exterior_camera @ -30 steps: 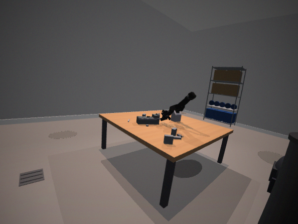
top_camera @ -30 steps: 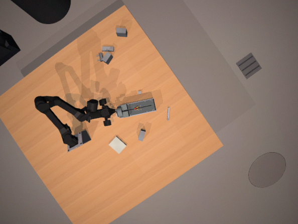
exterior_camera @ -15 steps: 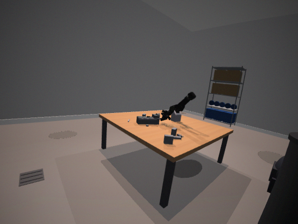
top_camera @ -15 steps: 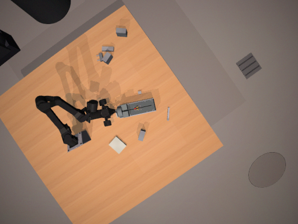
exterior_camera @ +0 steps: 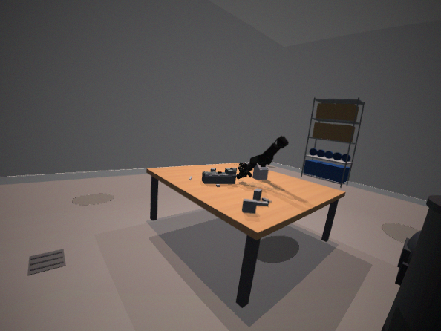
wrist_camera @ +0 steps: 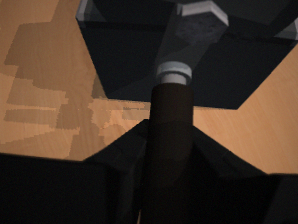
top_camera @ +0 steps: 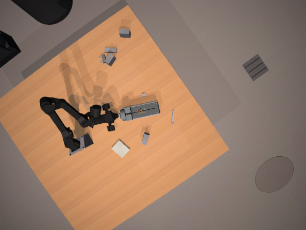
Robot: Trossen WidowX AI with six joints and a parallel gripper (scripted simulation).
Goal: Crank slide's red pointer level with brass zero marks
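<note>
Now: the red pointer 140 mm ahead of my gripper tip, 50 mm to the right of it and 50 mm above it. The rest, counted from my gripper tip: white square plate: 220 mm to the right, 110 mm behind, 20 mm below; then small grey cube: 220 mm ahead, 40 mm to the left, 30 mm below; then dark crank handle: 30 mm above, 20 mm behind.
</note>
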